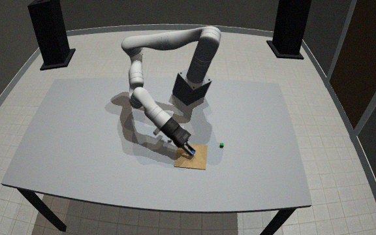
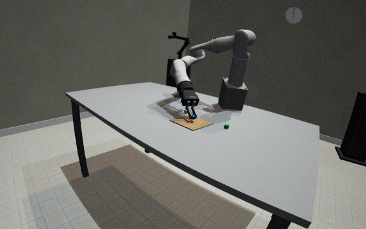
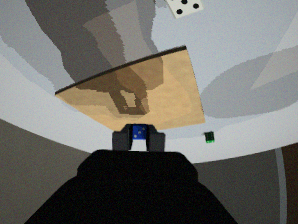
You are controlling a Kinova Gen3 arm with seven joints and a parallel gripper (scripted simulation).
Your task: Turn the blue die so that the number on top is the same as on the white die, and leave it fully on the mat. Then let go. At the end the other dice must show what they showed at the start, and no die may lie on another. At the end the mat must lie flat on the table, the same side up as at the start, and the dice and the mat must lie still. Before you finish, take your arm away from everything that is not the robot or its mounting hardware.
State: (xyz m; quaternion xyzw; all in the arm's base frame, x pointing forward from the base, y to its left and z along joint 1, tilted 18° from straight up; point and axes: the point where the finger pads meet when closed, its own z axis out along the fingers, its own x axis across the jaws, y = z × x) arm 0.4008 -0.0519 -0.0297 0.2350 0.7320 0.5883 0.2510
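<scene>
My hand is 30 mm above the tan mat. Also, from my hand: white die (90 mm to the right, 90 mm behind, 30 mm below); then green die (150 mm to the left, 40 mm behind, 30 mm below); then blue die (10 mm to the left, 10 mm below, 10 mm ahead).
</scene>
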